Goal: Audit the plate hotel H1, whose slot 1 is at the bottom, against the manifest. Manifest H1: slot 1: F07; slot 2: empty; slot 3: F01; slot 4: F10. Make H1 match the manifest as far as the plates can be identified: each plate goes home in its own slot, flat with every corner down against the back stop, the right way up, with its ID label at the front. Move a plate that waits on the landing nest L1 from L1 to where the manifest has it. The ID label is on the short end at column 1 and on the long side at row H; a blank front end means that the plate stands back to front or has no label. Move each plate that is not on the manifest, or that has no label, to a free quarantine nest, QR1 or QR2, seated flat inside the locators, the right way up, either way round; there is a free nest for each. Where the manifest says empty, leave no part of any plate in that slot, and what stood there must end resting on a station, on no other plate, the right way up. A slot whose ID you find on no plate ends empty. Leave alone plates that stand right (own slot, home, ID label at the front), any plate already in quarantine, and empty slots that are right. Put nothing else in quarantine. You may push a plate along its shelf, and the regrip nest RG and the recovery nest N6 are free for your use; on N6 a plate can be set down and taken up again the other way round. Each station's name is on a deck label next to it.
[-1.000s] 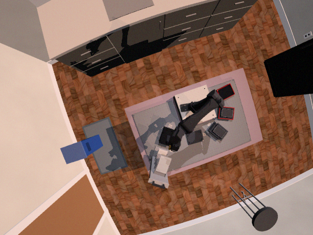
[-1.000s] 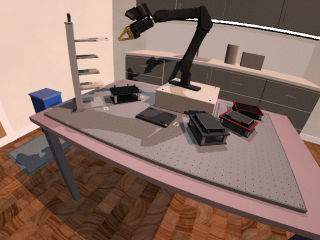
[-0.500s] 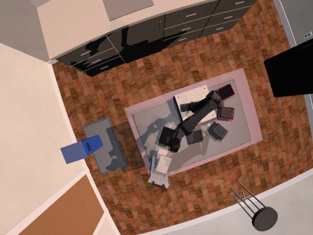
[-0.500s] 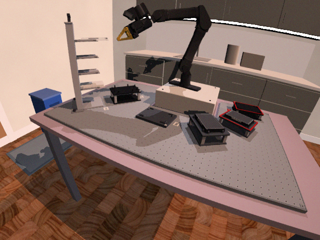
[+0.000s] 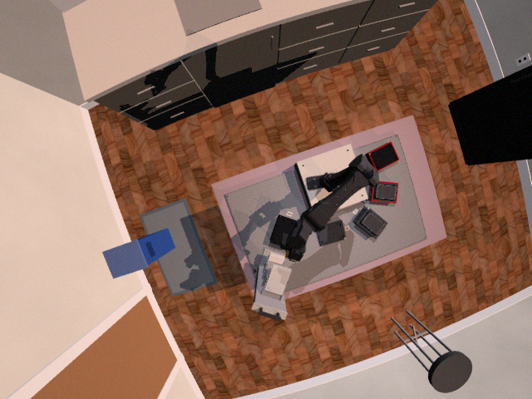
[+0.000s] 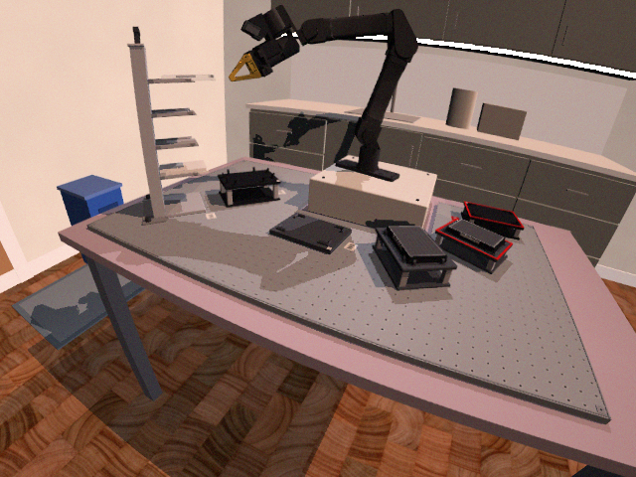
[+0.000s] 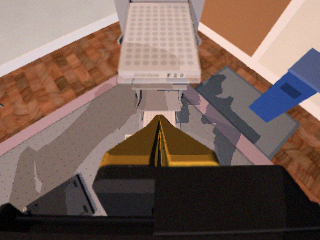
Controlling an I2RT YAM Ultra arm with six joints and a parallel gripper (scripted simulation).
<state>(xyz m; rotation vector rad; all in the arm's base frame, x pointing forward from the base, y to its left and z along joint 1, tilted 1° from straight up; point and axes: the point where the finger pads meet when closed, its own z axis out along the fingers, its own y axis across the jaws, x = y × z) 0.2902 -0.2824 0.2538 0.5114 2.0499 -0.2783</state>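
Now: the tag reading 4 21 cm ahead of my hand and 4 cm to the right of it. Also, from my hand: L1 deck label 8 cm behind, 47 cm to the left, 34 cm below; H1 deck label 13 cm ahead, 4 cm to the left, 34 cm below; N6 label 1 cm ahead, 41 cm to the left, 34 cm below.
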